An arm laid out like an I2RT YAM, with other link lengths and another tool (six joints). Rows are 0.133 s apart.
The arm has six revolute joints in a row. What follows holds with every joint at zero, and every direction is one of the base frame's. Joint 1 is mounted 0.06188 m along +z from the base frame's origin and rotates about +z. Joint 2 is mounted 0.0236 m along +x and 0.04 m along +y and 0.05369 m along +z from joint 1 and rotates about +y. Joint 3 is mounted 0.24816 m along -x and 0.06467 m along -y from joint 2 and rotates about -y. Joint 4 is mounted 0.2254 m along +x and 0.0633 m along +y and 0.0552 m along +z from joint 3 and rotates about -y. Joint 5 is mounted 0.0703 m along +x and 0.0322 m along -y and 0.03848 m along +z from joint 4 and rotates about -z. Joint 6 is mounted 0.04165 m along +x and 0.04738 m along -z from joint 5 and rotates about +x. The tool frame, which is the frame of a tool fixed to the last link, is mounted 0.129 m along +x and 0.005 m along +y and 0.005 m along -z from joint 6; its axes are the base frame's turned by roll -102.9, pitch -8.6 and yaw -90 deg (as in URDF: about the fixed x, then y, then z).
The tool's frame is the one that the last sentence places.
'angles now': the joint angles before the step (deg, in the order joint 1, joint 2, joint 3, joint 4, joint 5, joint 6). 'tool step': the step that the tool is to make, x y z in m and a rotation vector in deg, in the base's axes. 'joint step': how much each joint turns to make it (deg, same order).
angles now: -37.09, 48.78, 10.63, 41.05, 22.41, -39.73
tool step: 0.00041, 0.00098, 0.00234, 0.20, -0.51, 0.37
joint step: 0.01, -0.78, 0.35, -1.05, -0.34, 0.52
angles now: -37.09, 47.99, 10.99, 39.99, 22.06, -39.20
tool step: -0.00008, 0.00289, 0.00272, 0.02, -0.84, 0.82
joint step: 0.00, -1.58, -0.09, -1.06, -0.79, 0.61
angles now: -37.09, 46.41, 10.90, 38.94, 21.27, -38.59
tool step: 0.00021, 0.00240, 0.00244, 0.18, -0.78, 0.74
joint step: 0.00, -1.32, 0.09, -1.15, -0.70, 0.71
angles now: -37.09, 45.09, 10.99, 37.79, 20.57, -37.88
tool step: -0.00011, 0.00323, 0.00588, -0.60, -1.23, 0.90
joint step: 0.00, -1.67, -0.08, -0.37, -0.87, 0.35
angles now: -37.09, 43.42, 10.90, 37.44, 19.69, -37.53
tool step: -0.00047, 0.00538, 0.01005, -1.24, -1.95, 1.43
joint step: 0.00, -2.63, -0.17, -0.27, -1.40, 0.35
